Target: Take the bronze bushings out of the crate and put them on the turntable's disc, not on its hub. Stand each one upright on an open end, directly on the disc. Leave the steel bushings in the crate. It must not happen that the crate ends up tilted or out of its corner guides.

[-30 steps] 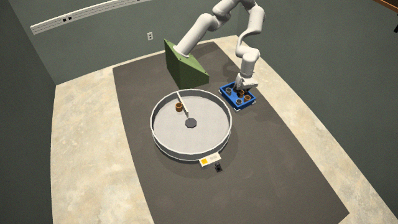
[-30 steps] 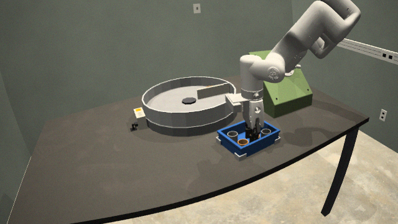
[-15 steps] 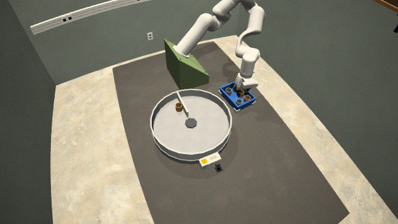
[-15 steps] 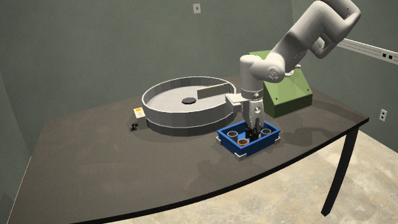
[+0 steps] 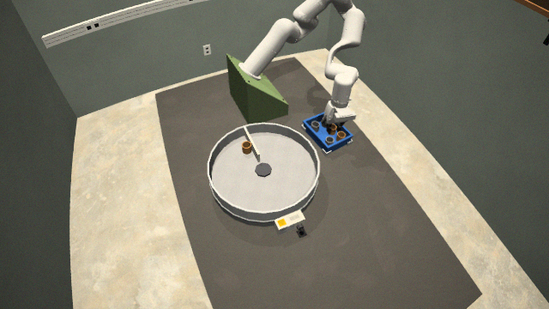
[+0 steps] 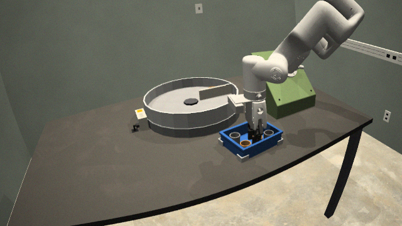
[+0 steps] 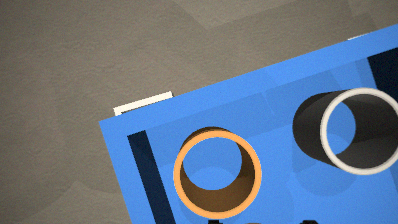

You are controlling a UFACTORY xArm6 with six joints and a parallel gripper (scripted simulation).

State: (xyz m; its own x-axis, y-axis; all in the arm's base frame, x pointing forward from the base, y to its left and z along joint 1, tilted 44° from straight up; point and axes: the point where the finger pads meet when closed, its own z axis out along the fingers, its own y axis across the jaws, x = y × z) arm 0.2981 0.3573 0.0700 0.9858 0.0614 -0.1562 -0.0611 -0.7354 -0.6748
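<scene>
The blue crate is 30 mm to the right of my hand and 20 mm below it. Round my hand: grey turntable disc 150 mm ahead, 360 mm to the right, 10 mm above.
</scene>
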